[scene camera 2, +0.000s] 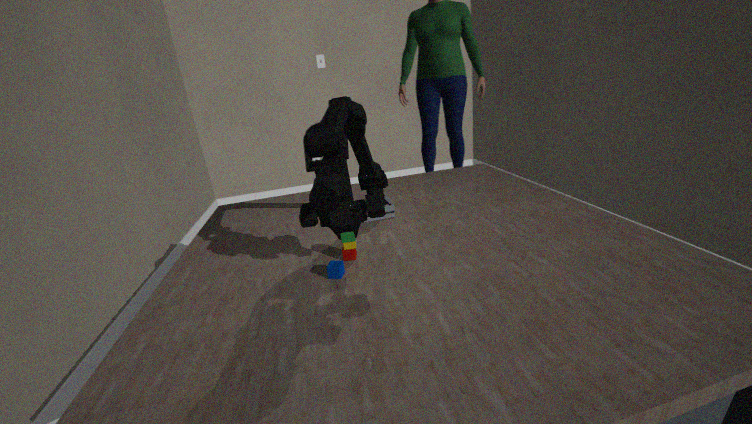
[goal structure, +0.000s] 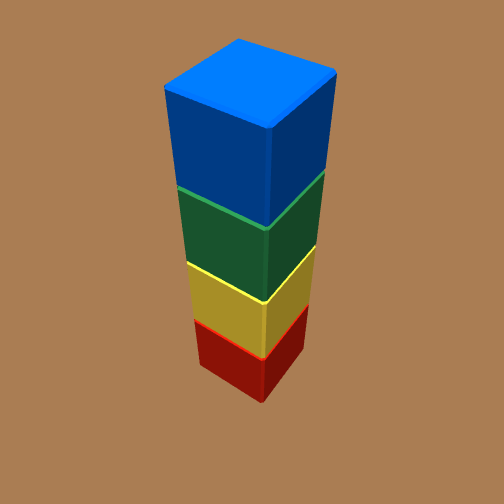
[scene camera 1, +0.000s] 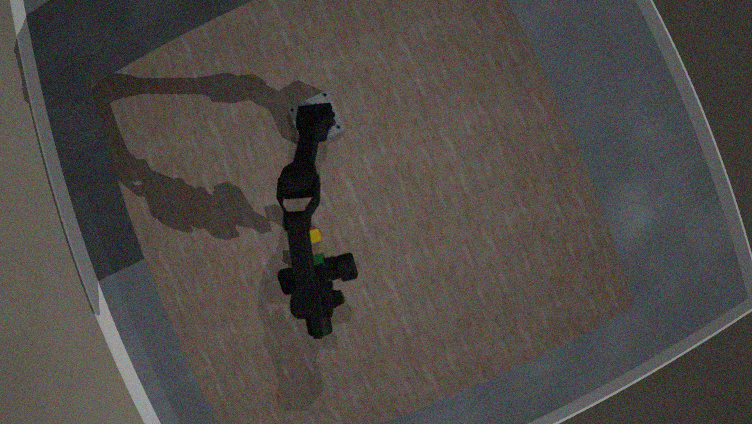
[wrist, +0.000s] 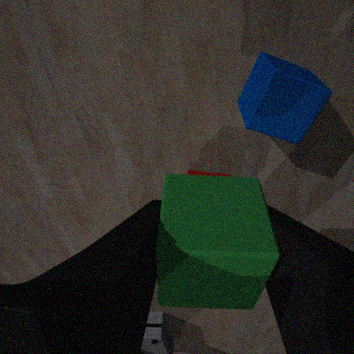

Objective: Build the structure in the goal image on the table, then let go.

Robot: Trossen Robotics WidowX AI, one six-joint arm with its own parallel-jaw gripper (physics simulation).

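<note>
My gripper [scene camera 2: 346, 230] [wrist: 212, 253] points down and is shut on a green cube [scene camera 1: 318, 258] [scene camera 2: 347, 236] [wrist: 214, 214]. In the scene camera 2 view the green cube shows right above a yellow cube [scene camera 2: 349, 245] and a red cube [scene camera 2: 349, 255], as one column. I cannot tell whether they touch. In the top view the yellow cube [scene camera 1: 315, 235] shows beside the arm, a little toward the base from the green one. In the wrist view only a red sliver [wrist: 208, 173] shows past the green cube's far edge. A blue cube [scene camera 2: 336, 269] [wrist: 281, 98] lies on the floor close by, apart from the others.
The arm's grey base plate [scene camera 1: 337, 131] [scene camera 2: 388, 210] sits behind the cubes. A person in a green top [scene camera 2: 440, 50] stands by the back wall. Walls with a white baseboard [scene camera 2: 203, 219] close the floor at the left and back.
</note>
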